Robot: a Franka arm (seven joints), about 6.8 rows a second.
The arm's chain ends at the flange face. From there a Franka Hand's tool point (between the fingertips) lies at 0.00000 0.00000 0.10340 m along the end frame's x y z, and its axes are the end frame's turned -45 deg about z.
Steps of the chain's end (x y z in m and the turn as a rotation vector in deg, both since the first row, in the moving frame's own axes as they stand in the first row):
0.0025, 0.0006, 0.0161, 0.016, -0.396, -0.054
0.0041, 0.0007, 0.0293, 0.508, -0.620, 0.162
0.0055, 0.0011, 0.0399, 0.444, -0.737, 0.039
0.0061, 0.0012, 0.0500, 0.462, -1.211, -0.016
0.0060, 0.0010, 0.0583, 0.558, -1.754, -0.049
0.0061, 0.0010, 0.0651, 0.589, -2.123, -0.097
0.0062, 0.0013, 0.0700, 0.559, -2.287, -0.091
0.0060, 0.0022, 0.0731, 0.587, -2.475, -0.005
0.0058, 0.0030, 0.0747, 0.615, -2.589, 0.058
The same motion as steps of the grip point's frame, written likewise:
0.0009, 0.0017, 0.0161, 0.291, -0.269, -0.054
0.0023, 0.0020, 0.0293, 0.798, -0.079, 0.162
0.0027, 0.0032, 0.0399, 0.835, -0.207, 0.039
0.0025, 0.0030, 0.0500, 1.183, -0.530, -0.016
0.0020, 0.0020, 0.0582, 1.635, -0.846, -0.049
0.0016, 0.0016, 0.0650, 1.918, -1.085, -0.097
0.0013, 0.0017, 0.0699, 2.012, -1.222, -0.091
0.0003, 0.0019, 0.0730, 2.165, -1.335, -0.005
-0.0005, 0.0021, 0.0746, 2.266, -1.396, 0.058

